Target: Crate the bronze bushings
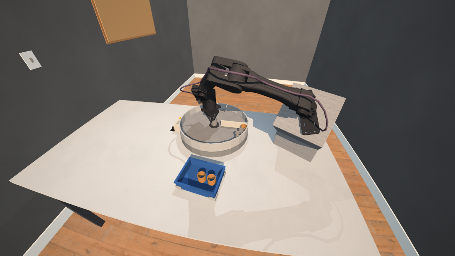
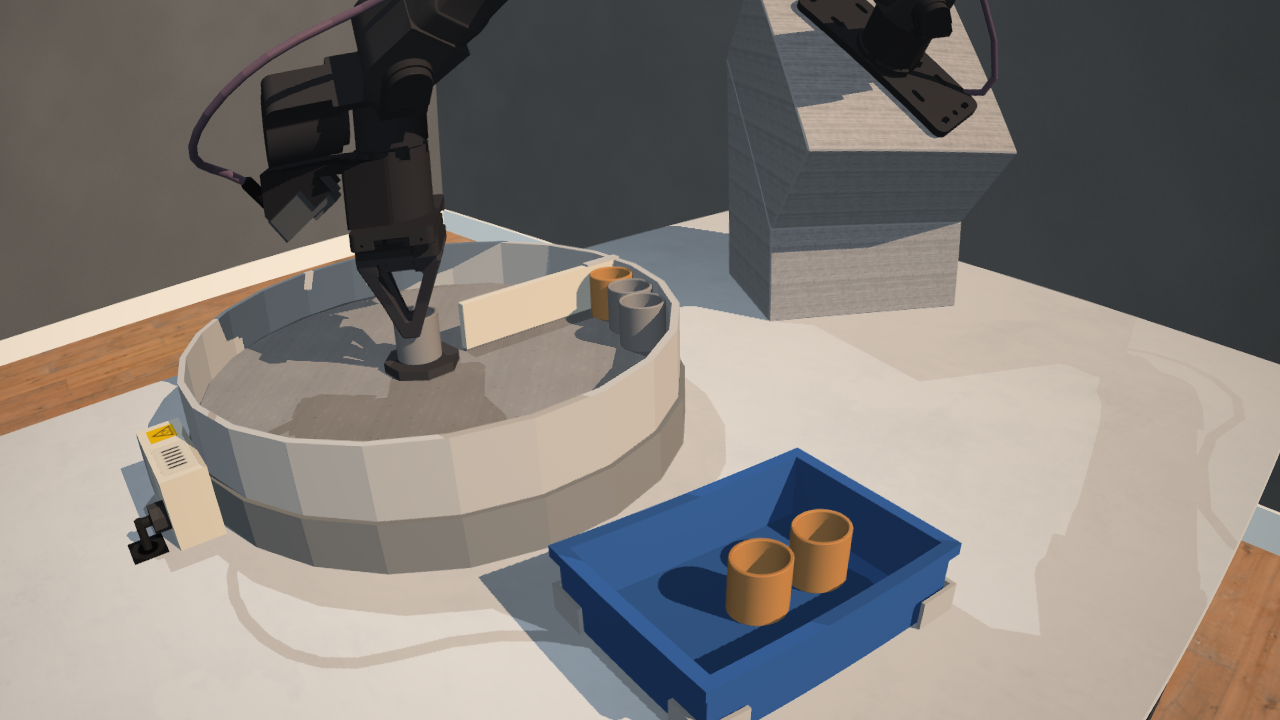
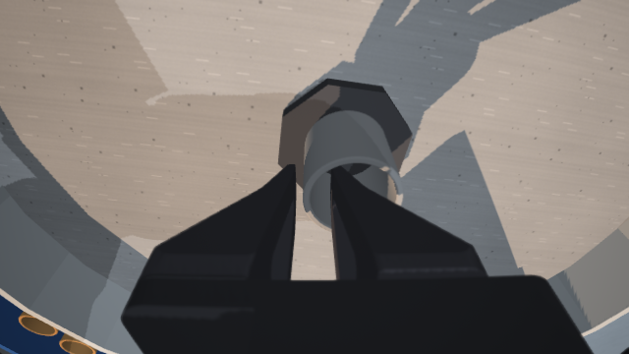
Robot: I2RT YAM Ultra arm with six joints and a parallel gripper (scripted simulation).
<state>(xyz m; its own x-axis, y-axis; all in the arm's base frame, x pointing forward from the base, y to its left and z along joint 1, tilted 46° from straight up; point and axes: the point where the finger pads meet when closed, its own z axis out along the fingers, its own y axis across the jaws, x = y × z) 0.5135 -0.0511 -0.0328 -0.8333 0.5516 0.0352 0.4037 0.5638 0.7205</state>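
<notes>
Right now the round turntable is 1 cm behind my hand, 1 cm to the right of it and 4 cm below it. The rest, counted from my hand: blue crate: 7 cm behind, 34 cm to the left, 7 cm below.
</notes>
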